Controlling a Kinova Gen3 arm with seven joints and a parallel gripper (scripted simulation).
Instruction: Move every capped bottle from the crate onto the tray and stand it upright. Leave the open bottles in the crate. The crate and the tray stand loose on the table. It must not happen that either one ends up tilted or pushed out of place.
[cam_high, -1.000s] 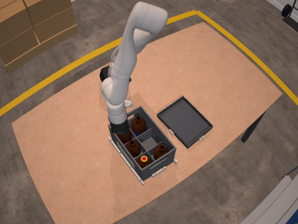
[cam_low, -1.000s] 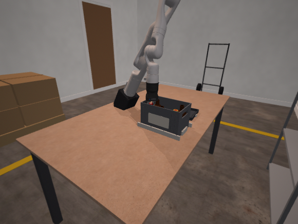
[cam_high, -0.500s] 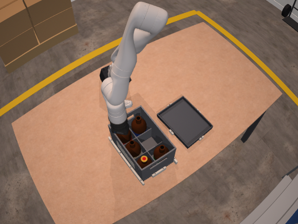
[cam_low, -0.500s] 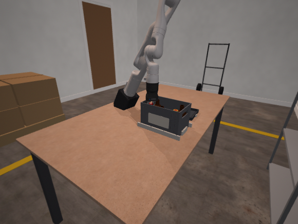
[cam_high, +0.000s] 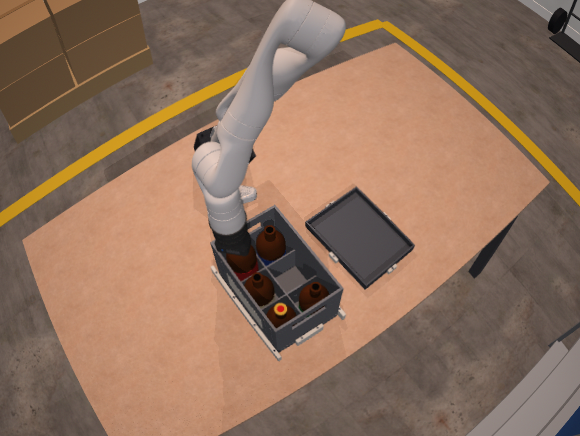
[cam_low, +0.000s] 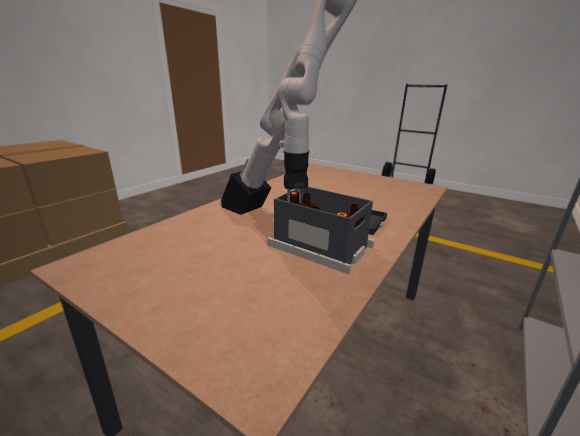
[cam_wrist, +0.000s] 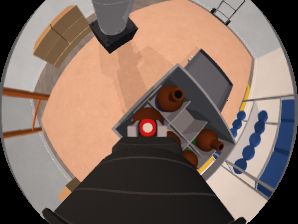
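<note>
Right now the bottle is 6 cm below my hand. From my hand the other things lie so: dark tray 7 cm ahead, 33 cm to the left, 16 cm below; dark grey crate 9 cm ahead, 4 cm to the left, 9 cm below.
</note>
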